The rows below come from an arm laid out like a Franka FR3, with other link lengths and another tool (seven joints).
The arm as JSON. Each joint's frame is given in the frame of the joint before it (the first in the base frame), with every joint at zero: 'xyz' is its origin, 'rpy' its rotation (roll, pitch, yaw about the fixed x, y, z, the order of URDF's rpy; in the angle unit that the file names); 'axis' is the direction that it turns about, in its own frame. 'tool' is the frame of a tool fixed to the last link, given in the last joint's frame.
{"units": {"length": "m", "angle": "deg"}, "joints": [
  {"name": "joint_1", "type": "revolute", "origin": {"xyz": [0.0, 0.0, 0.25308], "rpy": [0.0, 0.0, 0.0]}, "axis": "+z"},
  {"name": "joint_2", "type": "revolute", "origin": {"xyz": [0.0, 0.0, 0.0], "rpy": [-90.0, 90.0, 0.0]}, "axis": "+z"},
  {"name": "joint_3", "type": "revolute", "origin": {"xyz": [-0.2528, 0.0, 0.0], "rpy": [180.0, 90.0, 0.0]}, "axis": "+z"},
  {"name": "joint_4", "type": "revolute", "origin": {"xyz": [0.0, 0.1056, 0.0], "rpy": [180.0, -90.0, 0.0]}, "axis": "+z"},
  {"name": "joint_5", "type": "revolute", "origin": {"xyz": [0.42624, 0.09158, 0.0], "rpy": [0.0, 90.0, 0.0]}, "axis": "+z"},
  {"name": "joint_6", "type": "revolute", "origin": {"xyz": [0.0, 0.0, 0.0], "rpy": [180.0, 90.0, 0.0]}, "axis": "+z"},
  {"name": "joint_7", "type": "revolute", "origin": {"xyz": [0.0, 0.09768, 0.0], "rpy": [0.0, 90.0, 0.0]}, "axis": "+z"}
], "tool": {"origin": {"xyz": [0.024, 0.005, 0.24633], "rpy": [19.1, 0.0, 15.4]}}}
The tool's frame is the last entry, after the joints.
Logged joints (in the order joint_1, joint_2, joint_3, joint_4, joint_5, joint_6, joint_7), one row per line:
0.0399 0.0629 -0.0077 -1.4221 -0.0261 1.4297 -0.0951
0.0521 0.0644 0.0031 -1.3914 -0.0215 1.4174 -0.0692
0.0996 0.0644 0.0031 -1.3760 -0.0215 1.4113 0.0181
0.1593 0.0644 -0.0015 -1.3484 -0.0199 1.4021 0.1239
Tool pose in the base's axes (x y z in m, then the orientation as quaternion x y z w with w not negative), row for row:
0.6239 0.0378 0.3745 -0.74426 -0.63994 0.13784 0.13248
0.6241 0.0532 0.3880 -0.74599 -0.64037 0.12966 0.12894
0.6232 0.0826 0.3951 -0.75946 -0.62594 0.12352 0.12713
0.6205 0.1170 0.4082 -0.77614 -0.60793 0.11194 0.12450
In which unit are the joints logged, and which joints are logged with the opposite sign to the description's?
The joints are logged in radians. Opposite sign: none.
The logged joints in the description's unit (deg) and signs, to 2 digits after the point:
2.29 3.60 -0.44 -81.48 -1.50 81.92 -5.45
2.99 3.69 0.18 -79.72 -1.23 81.21 -3.96
5.71 3.69 0.18 -78.84 -1.23 80.86 1.04
9.13 3.69 -0.09 -77.26 -1.14 80.33 7.10

